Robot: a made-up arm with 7 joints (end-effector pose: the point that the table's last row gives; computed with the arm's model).
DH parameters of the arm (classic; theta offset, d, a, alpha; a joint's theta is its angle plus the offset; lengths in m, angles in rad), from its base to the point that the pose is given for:
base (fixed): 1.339 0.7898 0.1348 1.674
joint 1: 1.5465 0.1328 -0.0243 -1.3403
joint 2: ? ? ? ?
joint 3: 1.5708 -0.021 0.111 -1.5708
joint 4: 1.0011 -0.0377 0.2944 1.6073
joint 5: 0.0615 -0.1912 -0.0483 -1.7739
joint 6: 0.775 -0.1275 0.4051 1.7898
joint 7: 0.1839 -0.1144 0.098 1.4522
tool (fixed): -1.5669 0.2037 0 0
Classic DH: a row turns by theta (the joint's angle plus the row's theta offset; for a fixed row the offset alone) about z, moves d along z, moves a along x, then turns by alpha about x.
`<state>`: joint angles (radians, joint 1 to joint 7).
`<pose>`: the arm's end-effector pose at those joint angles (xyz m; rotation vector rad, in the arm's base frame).
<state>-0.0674 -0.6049 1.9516 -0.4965 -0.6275 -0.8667 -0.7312</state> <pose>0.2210 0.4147 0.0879 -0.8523 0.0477 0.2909</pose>
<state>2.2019 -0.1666 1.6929 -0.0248 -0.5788 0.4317 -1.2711</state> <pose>0.3410 -0.3074 0.9816 -1.4767 1.0079 2.3212</pose>
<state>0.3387 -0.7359 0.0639 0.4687 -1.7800 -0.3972 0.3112</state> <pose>0.4437 -0.3219 1.0026 0.9044 -0.0236 -1.8070</pose>
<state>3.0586 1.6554 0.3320 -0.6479 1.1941 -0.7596 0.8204</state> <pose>0.3659 -0.5658 0.2472 1.0012 1.6679 -0.7341</pose>
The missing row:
joint 2: 0.106 -0.0211 0.026 -1.5708
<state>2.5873 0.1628 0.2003 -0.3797 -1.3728 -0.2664 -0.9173</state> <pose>0.3208 -0.1604 0.4145 -1.4236 -0.1569 0.4716</pose>
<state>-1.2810 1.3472 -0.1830 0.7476 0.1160 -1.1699 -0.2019</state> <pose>0.2521 0.8283 1.1376 -0.2946 -0.9917 -0.3546</pose>
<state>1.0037 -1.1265 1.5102 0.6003 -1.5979 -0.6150 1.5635</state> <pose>0.5995 0.4660 1.2023 -0.6856 -0.0280 -0.7004</pose>
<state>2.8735 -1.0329 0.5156 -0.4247 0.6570 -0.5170 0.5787</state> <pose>0.2736 -0.1441 1.7805 0.5691 -0.1440 0.2070</pose>
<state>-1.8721 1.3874 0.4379 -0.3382 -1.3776 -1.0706 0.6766</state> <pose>-0.4039 0.3776 0.3338 -0.8377 -1.2528 1.2829</pose>
